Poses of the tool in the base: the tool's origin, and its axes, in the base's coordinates. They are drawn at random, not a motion.
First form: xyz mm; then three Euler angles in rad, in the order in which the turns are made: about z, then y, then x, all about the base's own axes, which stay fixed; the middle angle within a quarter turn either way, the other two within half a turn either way.
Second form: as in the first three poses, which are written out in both.
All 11 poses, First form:
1: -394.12 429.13 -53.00 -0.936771 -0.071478 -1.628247
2: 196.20 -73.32 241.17 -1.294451 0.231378 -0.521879
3: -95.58 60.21 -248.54 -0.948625 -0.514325 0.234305
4: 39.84 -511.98 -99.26 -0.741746 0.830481 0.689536
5: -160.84 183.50 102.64 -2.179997 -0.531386 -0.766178
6: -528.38 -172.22 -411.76 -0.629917 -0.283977 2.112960
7: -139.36 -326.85 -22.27 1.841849 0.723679 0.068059
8: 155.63 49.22 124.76 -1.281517 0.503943 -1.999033
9: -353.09 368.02 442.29 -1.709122 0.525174 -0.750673
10: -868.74 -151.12 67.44 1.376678 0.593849 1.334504
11: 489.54 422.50 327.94 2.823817 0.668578 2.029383
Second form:
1: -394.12 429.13 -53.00 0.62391 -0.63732 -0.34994 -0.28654
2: 196.20 -73.32 241.17 0.74765 -0.27168 -0.06555 -0.60243
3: -95.58 60.21 -248.54 0.84088 0.21593 -0.17308 -0.46513
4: 39.84 -511.98 -99.26 0.85204 0.15063 0.46594 -0.18504
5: -160.84 183.50 102.64 0.50093 0.04913 -0.43242 -0.74811
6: -528.38 -172.22 -411.76 0.42487 0.84104 0.20080 -0.26800
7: -139.36 -326.85 -22.27 0.55599 0.30093 0.18874 0.75146
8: 155.63 49.22 124.76 0.29439 -0.73364 -0.37893 -0.48116
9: -353.09 368.02 442.29 0.51813 -0.41460 -0.10847 -0.74019
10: -868.74 -151.12 67.44 0.46510 0.60301 -0.19841 0.61700
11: 489.54 422.50 327.94 0.19625 -0.29796 0.76479 -0.53647
